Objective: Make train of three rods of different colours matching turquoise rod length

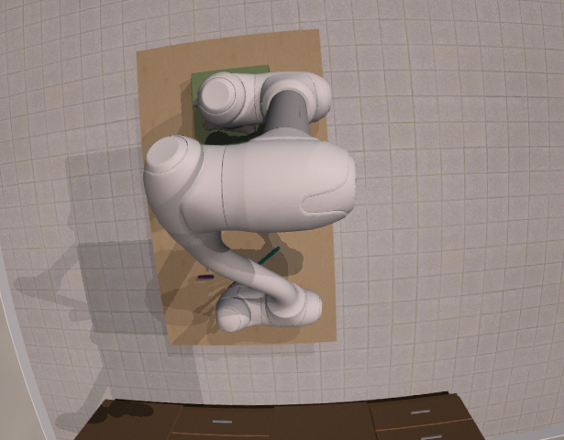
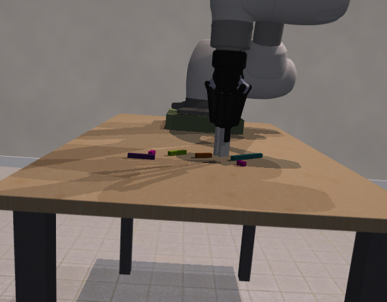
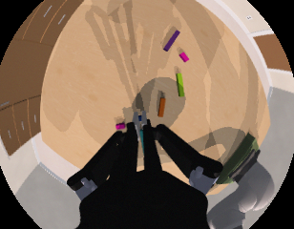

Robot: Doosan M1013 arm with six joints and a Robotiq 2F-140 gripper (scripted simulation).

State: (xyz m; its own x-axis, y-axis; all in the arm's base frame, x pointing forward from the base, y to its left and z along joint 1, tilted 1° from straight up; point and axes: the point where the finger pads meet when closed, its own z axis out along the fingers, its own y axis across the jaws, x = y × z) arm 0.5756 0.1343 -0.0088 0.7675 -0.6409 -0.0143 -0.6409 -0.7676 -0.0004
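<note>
The blue rod lies 3 cm below my hand. Round my hand: orange rod (2 cm behind, 4 cm to the right, 4 cm below); then lime rod (2 cm behind, 11 cm to the right, 4 cm below); then turquoise rod (6 cm behind, 6 cm to the left, 4 cm below).
</note>
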